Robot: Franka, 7 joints.
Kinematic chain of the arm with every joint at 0, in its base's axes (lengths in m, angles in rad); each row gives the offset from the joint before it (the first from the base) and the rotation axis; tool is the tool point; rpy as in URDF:
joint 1: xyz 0 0 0.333 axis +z
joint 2: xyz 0 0 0 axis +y
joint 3: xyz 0 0 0.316 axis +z
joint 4: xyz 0.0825 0 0 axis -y
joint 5: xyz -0.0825 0 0.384 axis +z
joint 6: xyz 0 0 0 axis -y
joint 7: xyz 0.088 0 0 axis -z
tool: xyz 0 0 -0.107 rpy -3.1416 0 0
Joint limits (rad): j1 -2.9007..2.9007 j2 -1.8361..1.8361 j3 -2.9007..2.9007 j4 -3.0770..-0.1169 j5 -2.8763..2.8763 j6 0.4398..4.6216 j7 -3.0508..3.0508
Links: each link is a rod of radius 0.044 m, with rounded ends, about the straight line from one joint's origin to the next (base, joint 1, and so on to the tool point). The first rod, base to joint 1, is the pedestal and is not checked.
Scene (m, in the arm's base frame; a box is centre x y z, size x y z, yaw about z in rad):
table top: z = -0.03
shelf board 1: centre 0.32 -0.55 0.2 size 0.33 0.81 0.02 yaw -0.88
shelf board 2: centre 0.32 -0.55 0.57 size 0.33 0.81 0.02 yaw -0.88
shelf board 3: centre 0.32 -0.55 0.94 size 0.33 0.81 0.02 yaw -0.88
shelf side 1: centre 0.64 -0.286 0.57 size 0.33 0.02 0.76 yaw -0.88
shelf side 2: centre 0 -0.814 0.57 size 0.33 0.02 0.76 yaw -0.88
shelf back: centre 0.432 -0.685 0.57 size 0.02 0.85 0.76 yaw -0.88
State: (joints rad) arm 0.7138 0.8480 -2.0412 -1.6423 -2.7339 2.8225 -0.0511
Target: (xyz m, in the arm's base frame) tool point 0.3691 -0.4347 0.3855
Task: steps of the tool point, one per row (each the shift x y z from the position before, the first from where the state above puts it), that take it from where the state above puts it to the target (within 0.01 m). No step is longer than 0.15 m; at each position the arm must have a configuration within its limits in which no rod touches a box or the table.
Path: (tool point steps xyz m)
1: -0.0659 0.0813 -0.0020
2: -0.0897 0.1068 0.0020
3: 0.0080 -0.0536 -0.1211
4: -0.0152 -0.0199 -0.1199
5: -0.0366 0.0097 -0.1051
6: 0.0853 -0.1011 -0.0087
7: 0.0763 -0.0944 0.0087

